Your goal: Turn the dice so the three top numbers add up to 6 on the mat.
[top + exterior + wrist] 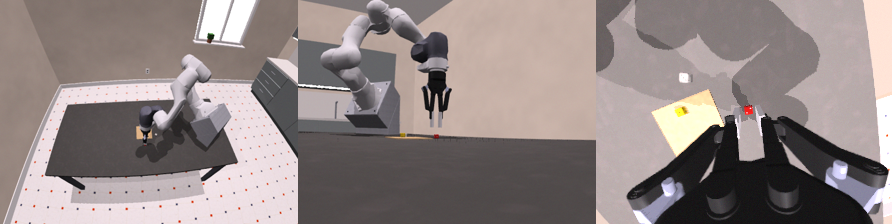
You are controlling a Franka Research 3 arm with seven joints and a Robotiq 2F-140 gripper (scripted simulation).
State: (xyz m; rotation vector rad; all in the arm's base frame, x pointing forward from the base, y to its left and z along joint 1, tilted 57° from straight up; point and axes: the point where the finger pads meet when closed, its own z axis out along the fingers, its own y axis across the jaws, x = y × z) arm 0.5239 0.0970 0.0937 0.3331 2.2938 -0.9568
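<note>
Right now my hand is 70 mm above the red die. The rest, counted from my hand: tan mat (30 mm behind, 130 mm to the right, 80 mm below); yellow die (80 mm behind, 110 mm to the right, 70 mm below); white die (120 mm behind, 60 mm to the right, 70 mm below).
</note>
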